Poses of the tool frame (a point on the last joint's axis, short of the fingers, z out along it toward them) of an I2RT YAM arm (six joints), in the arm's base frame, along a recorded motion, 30 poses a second.
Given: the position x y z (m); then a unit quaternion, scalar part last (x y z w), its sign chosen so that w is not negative.
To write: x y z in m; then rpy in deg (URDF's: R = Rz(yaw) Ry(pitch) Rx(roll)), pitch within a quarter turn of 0, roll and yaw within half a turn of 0. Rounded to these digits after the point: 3 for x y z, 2 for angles.
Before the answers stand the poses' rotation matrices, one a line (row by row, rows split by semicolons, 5 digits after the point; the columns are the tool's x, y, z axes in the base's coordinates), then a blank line. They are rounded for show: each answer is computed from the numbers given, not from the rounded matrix.
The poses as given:
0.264 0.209 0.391 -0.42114 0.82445 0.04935 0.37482
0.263 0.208 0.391 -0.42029 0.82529 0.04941 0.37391
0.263 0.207 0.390 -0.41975 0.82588 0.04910 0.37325
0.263 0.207 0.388 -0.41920 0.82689 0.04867 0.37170
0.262 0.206 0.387 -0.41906 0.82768 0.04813 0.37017
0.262 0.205 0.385 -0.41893 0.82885 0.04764 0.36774
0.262 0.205 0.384 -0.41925 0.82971 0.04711 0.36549
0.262 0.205 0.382 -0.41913 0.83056 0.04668 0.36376
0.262 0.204 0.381 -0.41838 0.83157 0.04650 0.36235
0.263 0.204 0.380 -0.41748 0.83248 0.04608 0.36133
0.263 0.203 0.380 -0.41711 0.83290 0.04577 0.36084
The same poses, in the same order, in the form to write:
-0.36430 -0.73141 0.57647; -0.65742 0.64041 0.39708; -0.65961 -0.23433 -0.71415
-0.36709 -0.73067 0.57564; -0.65677 0.64183 0.39586; -0.65870 -0.23275 -0.71550
-0.36899 -0.72998 0.57530; -0.65668 0.64280 0.39445; -0.65774 -0.23224 -0.71655
-0.37222 -0.72944 0.57390; -0.65708 0.64381 0.39212; -0.65551 -0.23114 -0.71894
-0.37473 -0.72932 0.57242; -0.65806 0.64415 0.38992; -0.65310 -0.23057 -0.72132
-0.37853 -0.72950 0.56969; -0.65942 0.64446 0.38709; -0.64952 -0.22914 -0.72499
-0.38129 -0.73015 0.56700; -0.66128 0.64402 0.38464; -0.64601 -0.22829 -0.72839
-0.38402 -0.73019 0.56512; -0.66226 0.64430 0.38247; -0.64338 -0.22738 -0.73100
-0.38733 -0.72952 0.56372; -0.66212 0.64560 0.38053; -0.64154 -0.22586 -0.73308
-0.39030 -0.72839 0.56313; -0.66179 0.64717 0.37842; -0.64008 -0.22498 -0.73463
-0.39163 -0.72785 0.56290; -0.66179 0.64785 0.37726; -0.63927 -0.22478 -0.73540

0.264 0.209 0.391 -161.83 41.27 -118.99
0.263 0.208 0.391 -161.98 41.20 -119.20
0.263 0.207 0.390 -162.04 41.13 -119.33
0.263 0.207 0.388 -162.18 40.96 -119.53
0.262 0.206 0.387 -162.27 40.78 -119.66
0.262 0.205 0.385 -162.46 40.51 -119.86
0.262 0.205 0.384 -162.60 40.24 -119.97
0.262 0.205 0.382 -162.72 40.04 -120.11
0.262 0.204 0.381 -162.88 39.91 -120.33
0.263 0.204 0.380 -162.97 39.80 -120.53
0.263 0.203 0.380 -163.00 39.74 -120.62

